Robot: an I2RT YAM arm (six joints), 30 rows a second.
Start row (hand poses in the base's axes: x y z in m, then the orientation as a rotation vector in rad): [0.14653 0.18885 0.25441 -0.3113 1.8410 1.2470]
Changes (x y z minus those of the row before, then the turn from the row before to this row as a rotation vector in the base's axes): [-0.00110 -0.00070 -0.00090 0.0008 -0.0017 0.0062]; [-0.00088 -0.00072 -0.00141 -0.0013 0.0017 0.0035]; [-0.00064 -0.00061 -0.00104 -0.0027 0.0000 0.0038]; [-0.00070 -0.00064 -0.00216 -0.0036 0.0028 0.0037]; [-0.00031 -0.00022 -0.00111 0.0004 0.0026 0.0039]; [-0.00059 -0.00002 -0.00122 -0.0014 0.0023 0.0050]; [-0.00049 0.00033 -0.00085 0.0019 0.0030 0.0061]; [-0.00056 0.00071 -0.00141 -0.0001 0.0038 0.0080]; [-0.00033 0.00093 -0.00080 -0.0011 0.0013 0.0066]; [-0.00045 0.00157 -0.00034 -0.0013 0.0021 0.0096]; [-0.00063 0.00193 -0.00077 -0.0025 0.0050 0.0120]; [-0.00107 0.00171 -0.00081 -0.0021 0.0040 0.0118]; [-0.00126 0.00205 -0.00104 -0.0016 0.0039 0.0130]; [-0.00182 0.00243 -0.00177 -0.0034 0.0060 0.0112]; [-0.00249 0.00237 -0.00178 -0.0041 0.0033 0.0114]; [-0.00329 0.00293 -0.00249 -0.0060 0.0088 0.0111]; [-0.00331 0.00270 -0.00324 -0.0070 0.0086 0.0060]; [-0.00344 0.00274 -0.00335 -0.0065 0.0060 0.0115]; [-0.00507 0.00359 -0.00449 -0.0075 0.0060 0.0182]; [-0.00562 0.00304 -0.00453 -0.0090 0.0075 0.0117]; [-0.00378 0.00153 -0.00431 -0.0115 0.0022 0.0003]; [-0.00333 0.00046 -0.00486 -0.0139 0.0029 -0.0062]
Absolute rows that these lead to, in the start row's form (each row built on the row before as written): [0.14543 0.18815 0.25351 -0.3178 1.8393 1.2513]; [0.14455 0.18743 0.25210 -0.3209 1.8418 1.2532]; [0.14391 0.18682 0.25106 -0.3260 1.8438 1.2534]; [0.14321 0.18618 0.24890 -0.3299 1.8488 1.2538]; [0.14290 0.18596 0.24779 -0.3320 1.8509 1.2578]; [0.14231 0.18594 0.24657 -0.3363 1.8540 1.2608]; [0.14182 0.18627 0.24572 -0.3394 1.8555 1.2678]; [0.14126 0.18698 0.24431 -0.3450 1.8591 1.2746]; [0.14093 0.18791 0.24351 -0.3512 1.8612 1.2786]; [0.14048 0.18948 0.24317 -0.3600 1.8643 1.2847]; [0.13985 0.19141 0.24240 -0.3701 1.8707 1.2925]; [0.13878 0.19312 0.24159 -0.3804 1.8759 1.3001]; [0.13752 0.19517 0.24055 -0.3918 1.8807 1.3089]; [0.13570 0.19760 0.23878 -0.4011 1.8885 1.3158]; [0.13321 0.19997 0.23700 -0.4126 1.8945 1.3210]; [0.12992 0.20290 0.23451 -0.4216 1.9064 1.3267]; [0.12661 0.20560 0.23127 -0.4261 1.9188 1.3281]; [0.12317 0.20834 0.22792 -0.4375 1.9288 1.3323]; [0.11810 0.21193 0.22343 -0.4562 1.9396 1.3398]; [0.11248 0.21497 0.21890 -0.4682 1.9526 1.3425]; [0.10870 0.21650 0.21459 -0.4727 1.9631 1.3332]; [0.10537 0.21696 0.20973 -0.4712 1.9758 1.3179]
